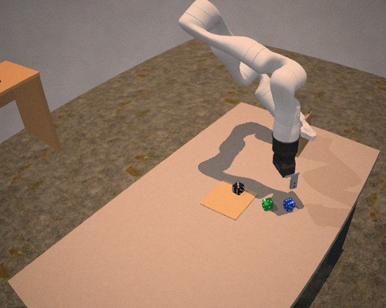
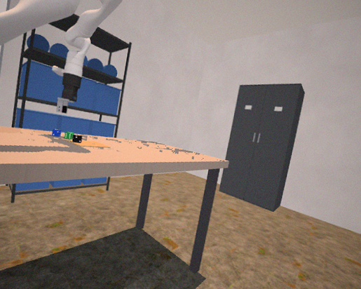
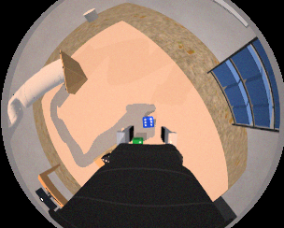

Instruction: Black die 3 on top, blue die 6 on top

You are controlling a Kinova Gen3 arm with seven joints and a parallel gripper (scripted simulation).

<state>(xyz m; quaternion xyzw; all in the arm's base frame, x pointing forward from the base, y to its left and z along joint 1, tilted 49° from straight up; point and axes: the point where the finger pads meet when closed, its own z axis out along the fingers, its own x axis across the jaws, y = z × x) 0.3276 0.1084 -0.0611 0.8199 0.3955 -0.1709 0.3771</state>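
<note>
The blue die lies 1 cm behind my hand, 1 cm to the left of it and 12 cm below it. Also, from my hand: black die: 1 cm ahead, 18 cm to the right, 11 cm below; green die: 3 cm ahead, 6 cm to the right, 12 cm below; orange mat: 6 cm ahead, 19 cm to the right, 13 cm below.
</note>
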